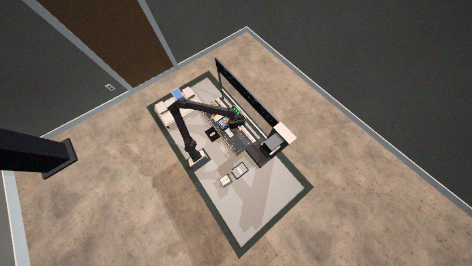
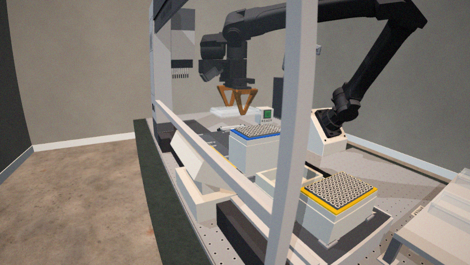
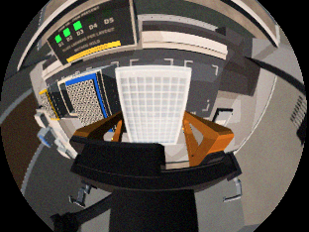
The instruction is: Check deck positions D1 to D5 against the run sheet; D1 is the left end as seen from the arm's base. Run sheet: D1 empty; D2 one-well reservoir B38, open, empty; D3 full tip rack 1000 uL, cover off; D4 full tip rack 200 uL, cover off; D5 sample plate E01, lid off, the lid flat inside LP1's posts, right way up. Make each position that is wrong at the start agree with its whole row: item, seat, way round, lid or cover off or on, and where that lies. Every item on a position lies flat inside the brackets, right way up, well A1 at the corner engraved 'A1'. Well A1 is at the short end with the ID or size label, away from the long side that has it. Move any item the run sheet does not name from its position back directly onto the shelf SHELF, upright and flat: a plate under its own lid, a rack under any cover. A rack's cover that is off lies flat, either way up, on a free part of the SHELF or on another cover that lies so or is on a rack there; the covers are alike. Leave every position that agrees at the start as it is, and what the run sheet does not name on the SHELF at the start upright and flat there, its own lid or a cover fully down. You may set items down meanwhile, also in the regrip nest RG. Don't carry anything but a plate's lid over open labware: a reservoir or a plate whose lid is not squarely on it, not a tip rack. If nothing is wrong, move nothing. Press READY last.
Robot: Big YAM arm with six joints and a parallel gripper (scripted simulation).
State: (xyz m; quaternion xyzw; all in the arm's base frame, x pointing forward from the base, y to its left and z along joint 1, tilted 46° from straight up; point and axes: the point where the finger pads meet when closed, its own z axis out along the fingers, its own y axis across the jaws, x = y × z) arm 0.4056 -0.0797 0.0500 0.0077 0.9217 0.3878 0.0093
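Now: hand 12 cm to the right of the blue-rimmed tip rack, 6 cm above it and 1 cm past it. Also, from my hand: white sample plate (1 cm below); then frame bar (19 cm ahead, 8 cm to the left); then black nest (17 cm below, 16 cm behind, 15 cm to the left).
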